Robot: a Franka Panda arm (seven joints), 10 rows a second.
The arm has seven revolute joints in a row. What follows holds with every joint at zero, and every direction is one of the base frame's.
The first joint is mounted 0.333 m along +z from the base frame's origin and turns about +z.
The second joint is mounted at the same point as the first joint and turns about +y.
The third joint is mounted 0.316 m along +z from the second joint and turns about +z.
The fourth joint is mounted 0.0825 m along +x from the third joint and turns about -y.
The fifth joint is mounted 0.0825 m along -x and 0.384 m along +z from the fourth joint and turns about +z.
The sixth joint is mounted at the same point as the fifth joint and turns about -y.
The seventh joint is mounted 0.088 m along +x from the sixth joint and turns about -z.
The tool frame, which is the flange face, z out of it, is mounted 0.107 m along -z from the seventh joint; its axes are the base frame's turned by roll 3.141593, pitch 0 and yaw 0 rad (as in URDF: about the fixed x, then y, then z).
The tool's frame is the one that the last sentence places.
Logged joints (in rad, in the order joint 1, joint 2, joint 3, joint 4, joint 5, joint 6, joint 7), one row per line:
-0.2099 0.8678 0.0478 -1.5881 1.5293 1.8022 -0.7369
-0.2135 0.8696 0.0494 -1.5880 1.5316 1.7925 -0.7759
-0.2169 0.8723 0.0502 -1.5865 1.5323 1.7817 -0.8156
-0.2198 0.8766 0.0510 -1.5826 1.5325 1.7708 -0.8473
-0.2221 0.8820 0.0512 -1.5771 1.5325 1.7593 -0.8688
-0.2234 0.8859 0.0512 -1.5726 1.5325 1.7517 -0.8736
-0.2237 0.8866 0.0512 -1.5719 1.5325 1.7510 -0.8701
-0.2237 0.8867 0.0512 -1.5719 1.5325 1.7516 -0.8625
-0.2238 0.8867 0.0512 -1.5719 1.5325 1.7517 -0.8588
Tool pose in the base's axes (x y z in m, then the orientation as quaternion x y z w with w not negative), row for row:
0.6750 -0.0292 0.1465 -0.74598 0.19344 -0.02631 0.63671
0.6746 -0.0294 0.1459 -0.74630 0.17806 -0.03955 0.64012
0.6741 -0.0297 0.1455 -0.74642 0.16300 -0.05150 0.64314
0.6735 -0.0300 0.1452 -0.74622 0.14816 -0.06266 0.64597
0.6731 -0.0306 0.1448 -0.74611 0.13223 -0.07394 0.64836
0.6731 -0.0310 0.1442 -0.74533 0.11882 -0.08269 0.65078
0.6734 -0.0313 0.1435 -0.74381 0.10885 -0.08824 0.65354
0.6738 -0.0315 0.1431 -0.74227 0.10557 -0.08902 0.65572
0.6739 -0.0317 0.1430 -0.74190 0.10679 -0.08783 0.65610
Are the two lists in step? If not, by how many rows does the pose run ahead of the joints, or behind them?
The pose runs 2 rows behind the joints: the pose in row i belongs to the joints in row i - 2.
